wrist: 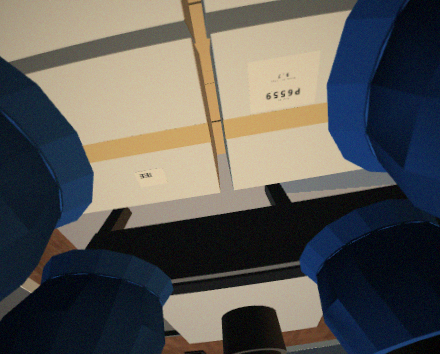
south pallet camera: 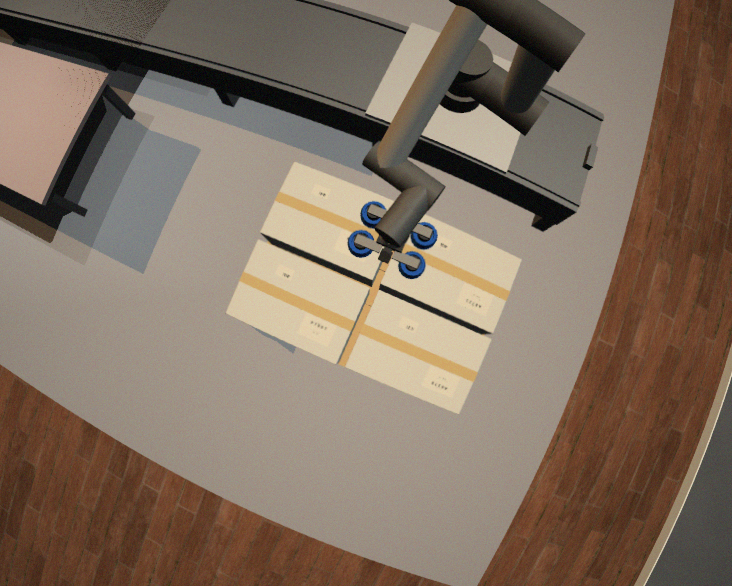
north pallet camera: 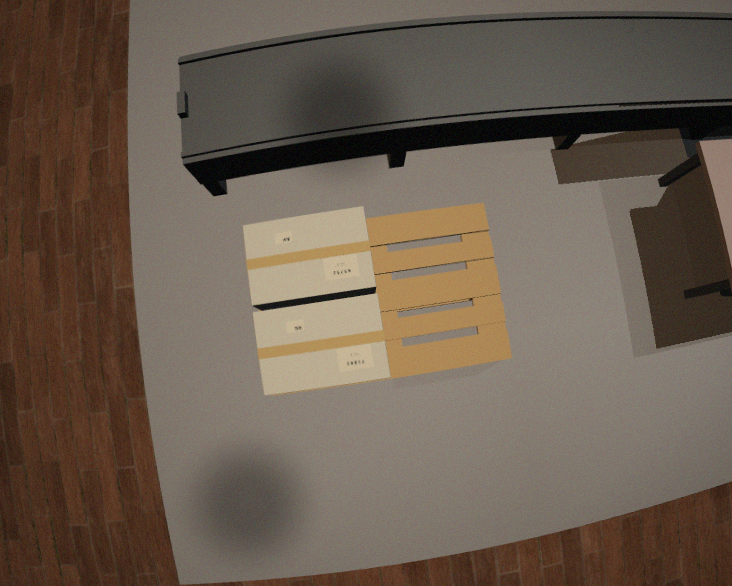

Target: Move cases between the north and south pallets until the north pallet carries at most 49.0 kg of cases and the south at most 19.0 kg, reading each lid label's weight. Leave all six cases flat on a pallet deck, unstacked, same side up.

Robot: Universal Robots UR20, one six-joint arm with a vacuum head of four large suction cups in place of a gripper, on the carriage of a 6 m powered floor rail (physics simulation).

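Places are measured from the arm's base along level axes (x right, y ahead, z up), in millimetres.
Pixels of known places: end effector, tool point: point(wrist: 221, 216); arm's base, origin of the base link: point(wrist: 248, 316).
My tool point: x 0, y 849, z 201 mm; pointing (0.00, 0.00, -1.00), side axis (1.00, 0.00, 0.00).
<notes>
Ahead of a thing's pixels: the offset from my tool point to its middle. Level surfaces: height alone.
In the south view four cream cases {dy -51, dx +301, dz -477 mm} point(south pallet camera: 329, 213) {dy -47, dx -297, dz -477 mm} point(south pallet camera: 451, 268) {dy +354, dx +300, dz -485 mm} point(south pallet camera: 293, 299) {dy +351, dx -298, dz -479 mm} point(south pallet camera: 421, 354) lie flat in two rows on the south pallet point(south pallet camera: 366, 311), labels up. In the north view two cream cases point(north pallet camera: 274, 281) point(north pallet camera: 286, 372) lie flat on the left half of the north pallet point(north pallet camera: 445, 285); its right half is bare. My vacuum head point(south pallet camera: 392, 239) point(wrist: 223, 212) hangs over the inner ends of the two rail-side south cases, apart from the lids, with nothing on its cups. In the wrist view one label {dy +27, dx +161, dz -328 mm} point(wrist: 282, 82) reads P6559 upside down; its weight is too small to read surely.
The grey rail point(north pallet camera: 457, 67) point(south pallet camera: 262, 54) runs behind both pallets. The arm's cream carriage plate point(south pallet camera: 463, 137) sits on it near its right end in the south view. A pink-topped table {dz -240 mm} point(north pallet camera: 717, 183) point(south pallet camera: 42, 122) with dark legs stands beside the rail, between the pallets.
</notes>
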